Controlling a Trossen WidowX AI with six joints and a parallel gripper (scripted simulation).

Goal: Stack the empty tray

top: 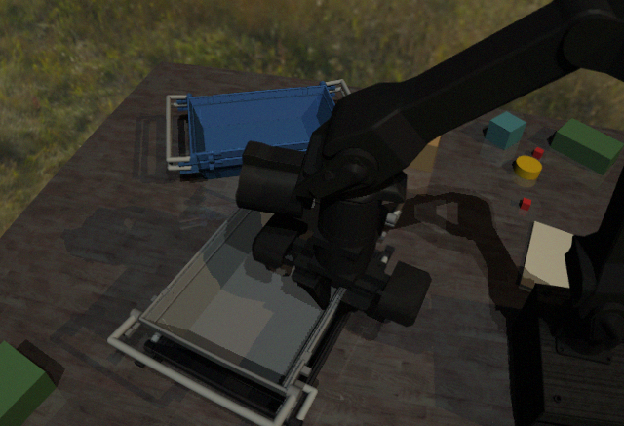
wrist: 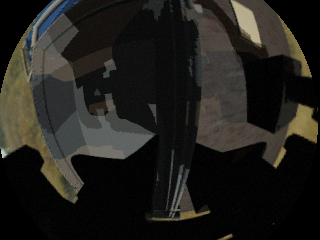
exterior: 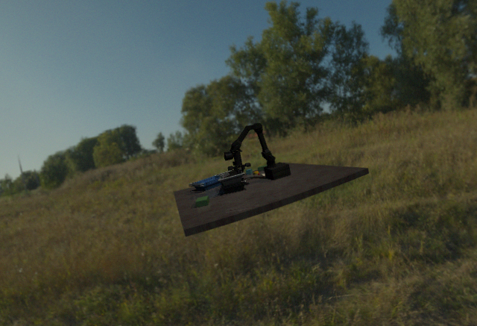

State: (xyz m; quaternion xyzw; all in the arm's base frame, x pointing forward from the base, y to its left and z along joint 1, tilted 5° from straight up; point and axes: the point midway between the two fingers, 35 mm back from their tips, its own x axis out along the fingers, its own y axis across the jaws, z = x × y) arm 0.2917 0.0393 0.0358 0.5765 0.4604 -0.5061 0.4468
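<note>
My gripper tip is 80 mm short of the grey tray, 30 mm below it and 10 mm to the left of it. Round my gripper tip: yellow disc 470 mm to the right, 270 mm behind, 80 mm below; then tan block 470 mm to the right, 60 mm below, 50 mm behind; then cream block 310 mm behind, 250 mm to the right, 80 mm below.
</note>
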